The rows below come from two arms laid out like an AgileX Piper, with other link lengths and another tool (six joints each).
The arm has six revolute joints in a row. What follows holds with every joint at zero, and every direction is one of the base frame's. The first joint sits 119.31 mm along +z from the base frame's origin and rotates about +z. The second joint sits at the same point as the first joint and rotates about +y. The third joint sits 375.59 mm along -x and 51.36 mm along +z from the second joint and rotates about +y. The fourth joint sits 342.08 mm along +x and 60.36 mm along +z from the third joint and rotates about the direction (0.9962, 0, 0.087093). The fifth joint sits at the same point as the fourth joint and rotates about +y. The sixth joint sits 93.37 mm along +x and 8.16 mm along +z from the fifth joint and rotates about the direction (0.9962, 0, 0.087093). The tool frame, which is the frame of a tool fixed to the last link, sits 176.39 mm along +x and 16 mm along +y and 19.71 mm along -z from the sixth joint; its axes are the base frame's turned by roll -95.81, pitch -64.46 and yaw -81.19 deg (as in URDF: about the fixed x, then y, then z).
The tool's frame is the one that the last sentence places.
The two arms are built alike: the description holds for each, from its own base.
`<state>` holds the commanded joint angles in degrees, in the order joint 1, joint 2, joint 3, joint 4, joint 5, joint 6, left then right.
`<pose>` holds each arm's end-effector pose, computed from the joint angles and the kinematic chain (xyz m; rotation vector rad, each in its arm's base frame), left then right.
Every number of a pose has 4 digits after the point. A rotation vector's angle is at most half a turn.
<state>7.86 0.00 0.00 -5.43 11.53 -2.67 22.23 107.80 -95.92 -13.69 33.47 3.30</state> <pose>0.2255 0.0371 0.1641 -2.2714 0.1694 -1.7175 0.6506 0.2398 0.2513 -2.7739 -0.0513 -1.0526</pose>
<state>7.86 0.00 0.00 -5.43 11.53 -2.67 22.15 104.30 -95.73 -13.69 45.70 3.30</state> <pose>0.2255 0.0371 0.1641 -2.2714 0.1694 -1.7175 0.6043 0.2098 0.2561 -2.9092 0.0064 -0.8840</pose>
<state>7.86 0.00 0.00 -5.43 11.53 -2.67 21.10 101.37 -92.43 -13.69 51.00 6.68</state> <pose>0.2255 0.0371 0.1641 -2.2714 0.1694 -1.7175 0.5710 0.1831 0.2476 -2.9661 0.1391 -0.7597</pose>
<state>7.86 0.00 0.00 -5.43 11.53 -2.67 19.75 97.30 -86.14 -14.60 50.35 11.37</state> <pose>0.2255 0.0371 0.1641 -2.2714 0.1694 -1.7175 0.5463 0.1588 0.2395 -2.9627 0.2757 -0.7289</pose>
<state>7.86 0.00 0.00 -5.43 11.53 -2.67 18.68 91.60 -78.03 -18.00 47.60 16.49</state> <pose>0.2255 0.0371 0.1641 -2.2714 0.1694 -1.7175 0.5196 0.1302 0.2360 -2.9548 0.3787 -0.7713</pose>
